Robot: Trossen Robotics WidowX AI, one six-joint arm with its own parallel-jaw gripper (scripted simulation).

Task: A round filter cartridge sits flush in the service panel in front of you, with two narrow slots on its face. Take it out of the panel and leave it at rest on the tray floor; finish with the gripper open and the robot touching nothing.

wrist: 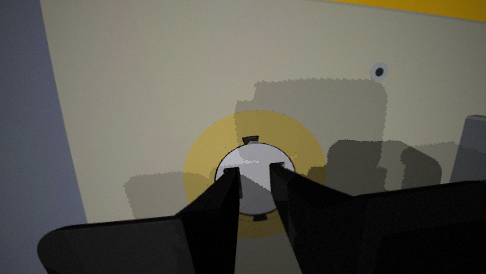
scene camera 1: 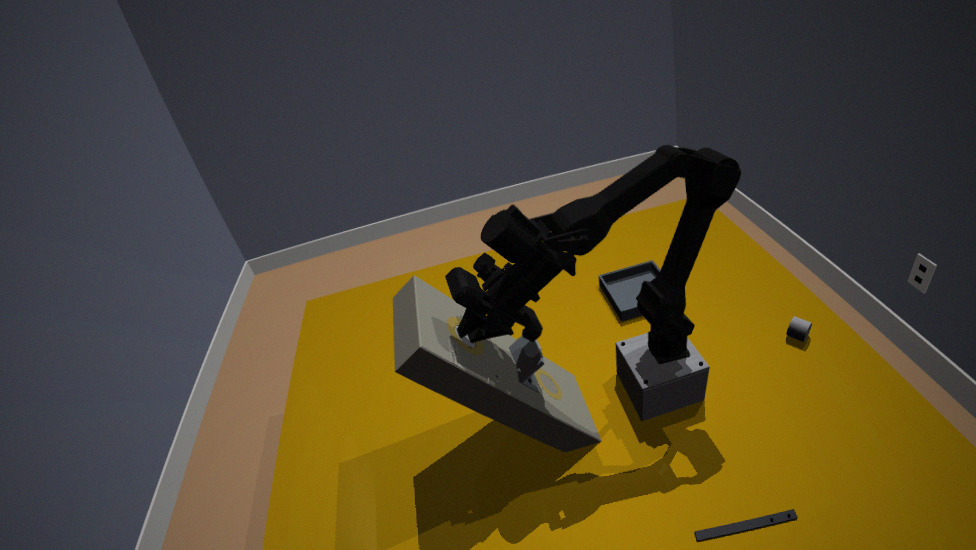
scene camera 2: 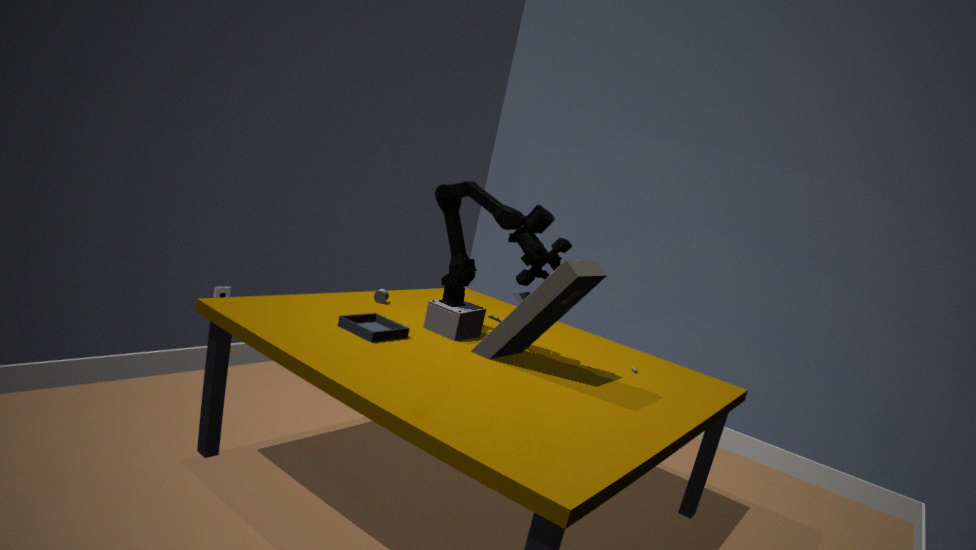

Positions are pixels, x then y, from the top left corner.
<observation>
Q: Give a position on a dark tray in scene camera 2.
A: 373,327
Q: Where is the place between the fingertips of the gripper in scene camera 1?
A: At 461,339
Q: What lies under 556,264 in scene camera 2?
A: The gripper.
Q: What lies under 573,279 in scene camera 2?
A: A beige service panel.
</observation>
